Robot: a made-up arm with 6 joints. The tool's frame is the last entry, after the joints.
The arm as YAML. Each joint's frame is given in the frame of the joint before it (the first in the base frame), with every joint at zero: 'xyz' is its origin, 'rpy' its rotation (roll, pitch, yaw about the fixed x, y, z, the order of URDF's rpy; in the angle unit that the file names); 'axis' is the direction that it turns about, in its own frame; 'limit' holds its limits. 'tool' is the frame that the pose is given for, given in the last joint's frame.
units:
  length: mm
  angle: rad
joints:
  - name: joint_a
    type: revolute
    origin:
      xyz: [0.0, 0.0, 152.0]
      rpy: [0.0, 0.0, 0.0]
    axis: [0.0, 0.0, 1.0]
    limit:
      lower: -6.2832
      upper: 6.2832
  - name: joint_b
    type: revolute
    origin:
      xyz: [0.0, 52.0, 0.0]
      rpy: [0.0, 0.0, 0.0]
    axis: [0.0, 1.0, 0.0]
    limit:
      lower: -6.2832
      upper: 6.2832
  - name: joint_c
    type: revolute
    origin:
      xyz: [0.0, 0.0, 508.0]
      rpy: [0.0, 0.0, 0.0]
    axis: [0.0, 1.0, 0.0]
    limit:
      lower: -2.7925
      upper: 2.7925
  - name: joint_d
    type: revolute
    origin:
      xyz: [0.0, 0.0, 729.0]
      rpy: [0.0, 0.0, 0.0]
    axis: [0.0, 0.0, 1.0]
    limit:
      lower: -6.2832
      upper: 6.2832
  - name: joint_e
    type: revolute
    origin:
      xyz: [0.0, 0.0, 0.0]
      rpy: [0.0, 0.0, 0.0]
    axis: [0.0, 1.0, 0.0]
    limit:
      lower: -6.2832
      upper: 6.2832
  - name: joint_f
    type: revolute
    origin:
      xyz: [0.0, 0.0, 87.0]
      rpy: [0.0, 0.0, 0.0]
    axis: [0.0, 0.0, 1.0]
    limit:
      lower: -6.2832
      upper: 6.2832
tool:
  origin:
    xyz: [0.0, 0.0, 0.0]
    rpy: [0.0, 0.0, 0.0]
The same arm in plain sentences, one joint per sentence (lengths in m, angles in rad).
The arm has six revolute joints in a row. What follows holds with every joint at zero, and every direction is one of the base frame's. The first joint lies 0.152 m along +z from the base frame's origin and turns about +z, from -6.2832 to 6.2832 rad. The second joint lies 0.052 m along +y from the first joint and turns about +y, from -6.2832 to 6.2832 rad. The third joint lies 0.508 m along +z from the second joint and turns about +y, from -2.7925 to 2.7925 rad. The fourth joint lies 0.729 m along +z from the third joint and turns about +z, from -6.2832 to 6.2832 rad. The fifth joint lies at the same point as the fourth joint and turns about +y, from -6.2832 to 6.2832 rad. The sixth joint lies 0.087 m along +z from the fifth joint and turns about +z, from -6.2832 to 6.2832 rad. The tool frame, which is the frame that the pose is given for, lies at the same point as the sixth joint; its axes are parallel to the base frame's.
